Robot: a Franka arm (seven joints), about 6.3 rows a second.
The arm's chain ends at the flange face. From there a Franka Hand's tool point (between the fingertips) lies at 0.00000 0.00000 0.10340 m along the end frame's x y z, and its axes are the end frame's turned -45 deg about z.
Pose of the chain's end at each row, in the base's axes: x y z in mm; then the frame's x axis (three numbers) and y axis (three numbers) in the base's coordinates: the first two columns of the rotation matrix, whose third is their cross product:
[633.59 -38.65 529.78 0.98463 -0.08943 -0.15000 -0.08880 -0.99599 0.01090]
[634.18 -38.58 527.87 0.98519 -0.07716 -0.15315 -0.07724 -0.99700 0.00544]
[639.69 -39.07 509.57 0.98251 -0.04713 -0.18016 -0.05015 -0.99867 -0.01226]
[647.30 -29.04 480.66 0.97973 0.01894 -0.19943 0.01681 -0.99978 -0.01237]
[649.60 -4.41 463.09 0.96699 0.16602 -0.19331 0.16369 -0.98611 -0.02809]
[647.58 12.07 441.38 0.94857 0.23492 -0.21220 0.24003 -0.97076 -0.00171]
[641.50 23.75 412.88 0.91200 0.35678 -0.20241 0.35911 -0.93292 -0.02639]
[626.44 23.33 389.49 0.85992 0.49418 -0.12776 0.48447 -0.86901 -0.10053]
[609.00 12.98 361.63 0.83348 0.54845 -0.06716 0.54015 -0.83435 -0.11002]
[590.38 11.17 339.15 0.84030 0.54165 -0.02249 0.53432 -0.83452 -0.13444]
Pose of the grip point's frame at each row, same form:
[618.04 -38.38 427.56 0.75903 0.64103 -0.11377 0.63345 -0.76751 -0.09836]
[618.35 -37.91 425.69 0.75125 0.65043 -0.11214 0.64202 -0.75955 -0.10445]
[621.15 -36.89 407.87 0.73020 0.67284 -0.11872 0.65928 -0.73949 -0.13606]
[626.66 -28.13 379.35 0.68089 0.72034 -0.13227 0.70466 -0.69356 -0.14977]
[629.41 -4.87 361.68 0.56802 0.81468 -0.11683 0.79951 -0.57989 -0.15655]
[626.24 6.97 340.34 0.50101 0.85254 -0.14884 0.84047 -0.52032 -0.15126]
[621.00 18.72 311.66 0.39095 0.91196 -0.12446 0.89881 -0.40739 -0.16179]
[609.82 25.87 287.47 0.26548 0.96392 -0.01925 0.95063 -0.26504 -0.16143]
[596.97 18.71 259.09 0.20742 0.97779 0.03031 0.97130 -0.20216 -0.12529]
[580.91 21.61 236.72 0.21636 0.97310 0.07916 0.97200 -0.20709 -0.11097]

